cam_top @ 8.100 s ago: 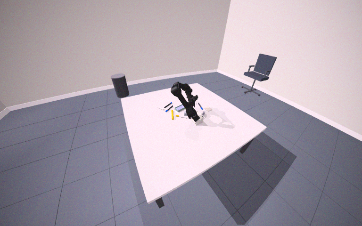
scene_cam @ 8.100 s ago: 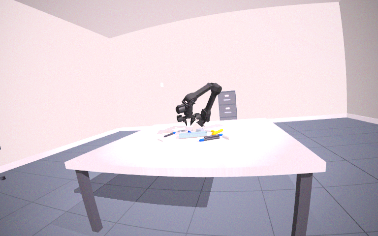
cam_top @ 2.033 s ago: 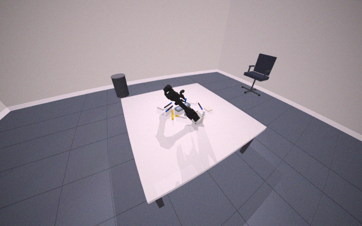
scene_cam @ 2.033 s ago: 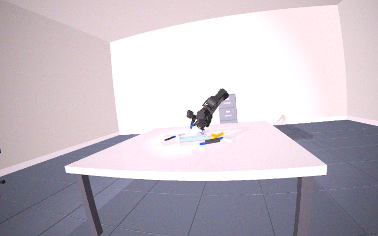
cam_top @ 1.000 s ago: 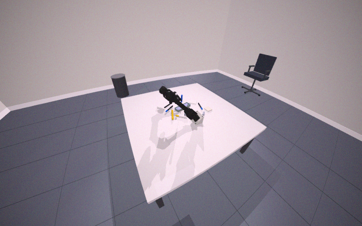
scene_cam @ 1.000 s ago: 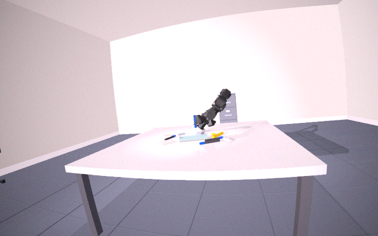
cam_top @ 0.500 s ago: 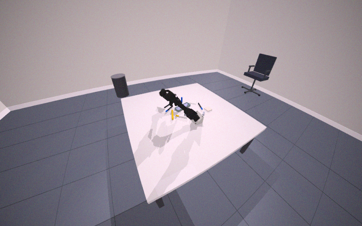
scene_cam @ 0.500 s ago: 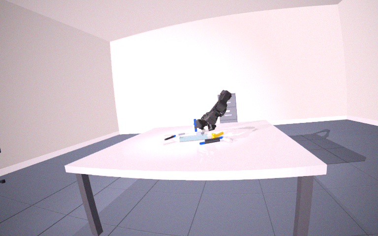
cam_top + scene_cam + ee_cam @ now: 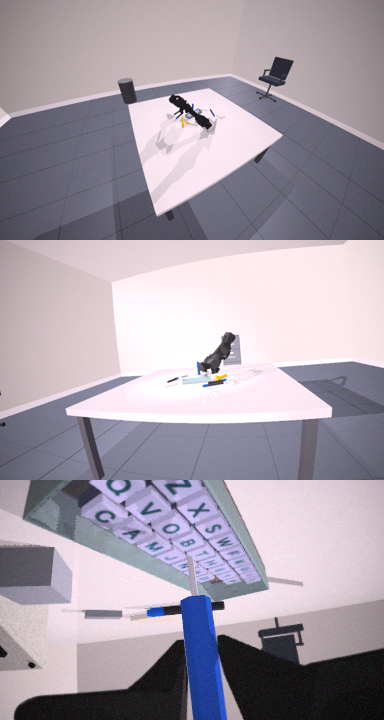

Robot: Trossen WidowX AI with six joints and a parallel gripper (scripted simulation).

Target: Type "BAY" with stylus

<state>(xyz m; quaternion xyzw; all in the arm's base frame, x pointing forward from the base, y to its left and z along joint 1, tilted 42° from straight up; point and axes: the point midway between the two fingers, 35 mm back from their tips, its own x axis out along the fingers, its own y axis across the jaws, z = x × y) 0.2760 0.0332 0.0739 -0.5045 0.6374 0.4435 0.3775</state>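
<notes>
Now: the yellow marker 8 cm behind my gripper tip, 14 cm to the left of it and 7 cm below it. From my gripper tip the other things lie so: white stylus tip: 5 cm below; blue stylus: 1 cm below; grey block: 19 cm behind, 20 cm to the right, 7 cm below.
</notes>
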